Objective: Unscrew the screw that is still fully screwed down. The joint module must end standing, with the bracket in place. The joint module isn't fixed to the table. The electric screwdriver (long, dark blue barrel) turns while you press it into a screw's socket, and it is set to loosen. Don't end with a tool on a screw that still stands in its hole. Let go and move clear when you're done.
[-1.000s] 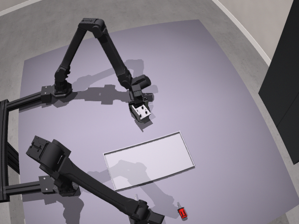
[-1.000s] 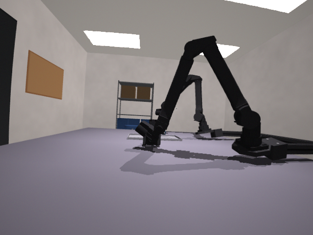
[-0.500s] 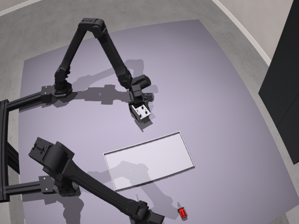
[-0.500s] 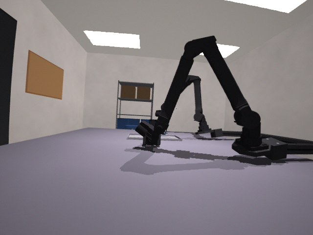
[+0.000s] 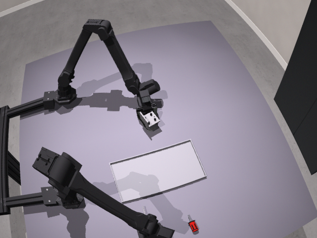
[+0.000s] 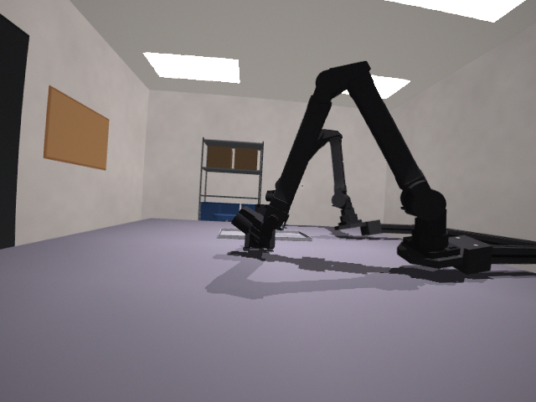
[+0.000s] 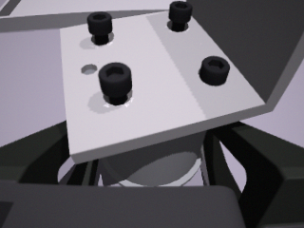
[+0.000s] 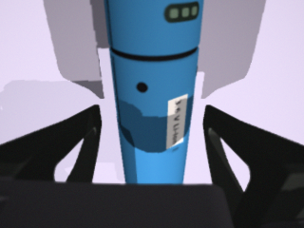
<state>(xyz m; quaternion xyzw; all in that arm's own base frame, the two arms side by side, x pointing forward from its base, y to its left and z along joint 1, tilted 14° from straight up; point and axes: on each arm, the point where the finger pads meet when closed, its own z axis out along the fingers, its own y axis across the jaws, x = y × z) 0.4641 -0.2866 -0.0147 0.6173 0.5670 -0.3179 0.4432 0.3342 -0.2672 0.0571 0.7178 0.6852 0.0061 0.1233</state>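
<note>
Now: left hand 10 mm below the joint module body. Round my left hand: white tray (20 mm behind, 260 mm to the right, 20 mm below); white bracket (50 mm above); red hand screwdriver (80 mm ahead, 570 mm to the right, 10 mm below).
</note>
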